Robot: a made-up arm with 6 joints.
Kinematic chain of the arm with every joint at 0, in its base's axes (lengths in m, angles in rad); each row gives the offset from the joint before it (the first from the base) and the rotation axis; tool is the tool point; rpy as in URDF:
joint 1: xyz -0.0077 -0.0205 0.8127 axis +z
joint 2: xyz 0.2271 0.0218 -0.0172 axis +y
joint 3: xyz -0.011 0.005 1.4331 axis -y
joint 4: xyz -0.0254 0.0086 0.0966 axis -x
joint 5: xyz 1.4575 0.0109 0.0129 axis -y
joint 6: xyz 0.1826 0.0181 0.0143 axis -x
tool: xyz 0.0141 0.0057 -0.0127 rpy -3.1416 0 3.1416
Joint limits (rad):
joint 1: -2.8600..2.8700
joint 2: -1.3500..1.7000
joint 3: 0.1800..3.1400
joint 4: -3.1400..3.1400
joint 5: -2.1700..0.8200
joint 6: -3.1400..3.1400
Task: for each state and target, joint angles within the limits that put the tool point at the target. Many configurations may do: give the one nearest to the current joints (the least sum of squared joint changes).
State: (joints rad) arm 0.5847 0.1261 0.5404 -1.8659 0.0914 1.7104
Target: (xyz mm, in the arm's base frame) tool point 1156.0 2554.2 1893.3
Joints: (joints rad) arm 1.1453 0.7485 0.7098 -1.8594 0.0309 1.7065
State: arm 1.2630 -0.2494 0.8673 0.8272 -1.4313 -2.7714
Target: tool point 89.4 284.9 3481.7
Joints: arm 1.4591 -0.3677 0.8155 0.7279 -1.4489 -2.7647
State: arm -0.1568 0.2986 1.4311 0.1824 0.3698 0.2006
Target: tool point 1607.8 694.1 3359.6
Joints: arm 0.3673 0.3259 1.0511 0.2226 0.4034 0.1955
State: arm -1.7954 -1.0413 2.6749 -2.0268 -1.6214 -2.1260
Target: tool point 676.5 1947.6 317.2
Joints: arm -1.8165 -1.1354 2.6829 -2.0274 -1.6099 -2.1264
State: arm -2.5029 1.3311 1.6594 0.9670 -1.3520 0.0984
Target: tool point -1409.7 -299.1 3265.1
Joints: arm -2.8600 0.7740 2.2058 1.1895 -1.4781 0.1139
